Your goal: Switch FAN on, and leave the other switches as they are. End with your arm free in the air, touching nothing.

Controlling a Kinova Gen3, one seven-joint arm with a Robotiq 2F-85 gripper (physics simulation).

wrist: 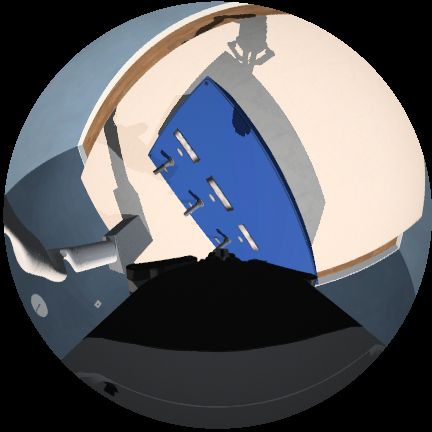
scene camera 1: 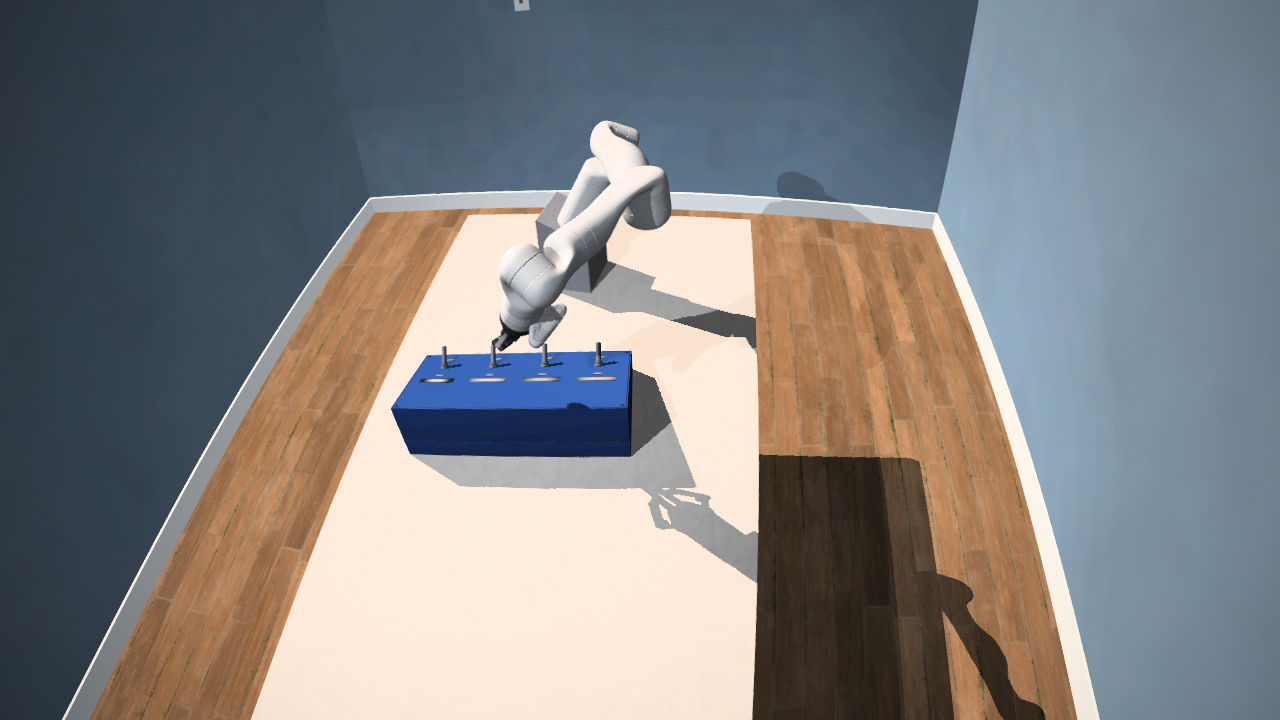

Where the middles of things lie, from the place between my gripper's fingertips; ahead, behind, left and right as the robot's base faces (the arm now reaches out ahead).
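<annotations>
Position of my gripper relative to the blue switch box (scene camera 1: 572,405): 190 mm above it, 30 mm past it and 40 mm to the left of it.
</annotations>
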